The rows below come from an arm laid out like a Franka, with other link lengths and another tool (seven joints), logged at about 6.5 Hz.
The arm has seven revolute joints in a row. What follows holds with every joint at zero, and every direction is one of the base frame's. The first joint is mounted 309.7 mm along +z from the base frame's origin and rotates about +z. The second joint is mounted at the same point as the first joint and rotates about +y. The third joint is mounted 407.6 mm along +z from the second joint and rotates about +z. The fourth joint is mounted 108.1 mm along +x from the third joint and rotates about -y. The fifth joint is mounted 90.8 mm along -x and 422.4 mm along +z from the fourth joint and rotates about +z. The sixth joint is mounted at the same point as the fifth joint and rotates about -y. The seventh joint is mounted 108.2 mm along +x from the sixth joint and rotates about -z. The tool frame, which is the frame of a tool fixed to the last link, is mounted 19 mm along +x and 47 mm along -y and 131.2 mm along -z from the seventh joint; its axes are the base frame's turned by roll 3.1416, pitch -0.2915 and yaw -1.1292 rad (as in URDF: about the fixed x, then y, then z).
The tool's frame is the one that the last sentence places.
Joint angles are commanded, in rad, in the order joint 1, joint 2, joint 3, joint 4, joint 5, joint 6, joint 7. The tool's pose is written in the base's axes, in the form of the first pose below.
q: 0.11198, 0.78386, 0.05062, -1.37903, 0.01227, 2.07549, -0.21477
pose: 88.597, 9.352, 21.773, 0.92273, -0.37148, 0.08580, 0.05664
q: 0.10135, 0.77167, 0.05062, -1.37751, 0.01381, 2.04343, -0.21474
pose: 88.380, 8.390, 22.537, 0.92155, -0.37552, 0.07734, 0.06118
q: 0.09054, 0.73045, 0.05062, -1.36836, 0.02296, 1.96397, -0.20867
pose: 87.801, 7.423, 25.685, 0.91927, -0.38291, 0.06249, 0.06644
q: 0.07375, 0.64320, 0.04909, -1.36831, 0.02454, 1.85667, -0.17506
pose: 86.366, 5.663, 32.085, 0.91045, -0.40307, 0.05311, 0.07605
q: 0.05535, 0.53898, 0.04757, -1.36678, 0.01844, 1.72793, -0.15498
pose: 83.966, 3.718, 39.669, 0.90399, -0.41591, 0.04483, 0.08836
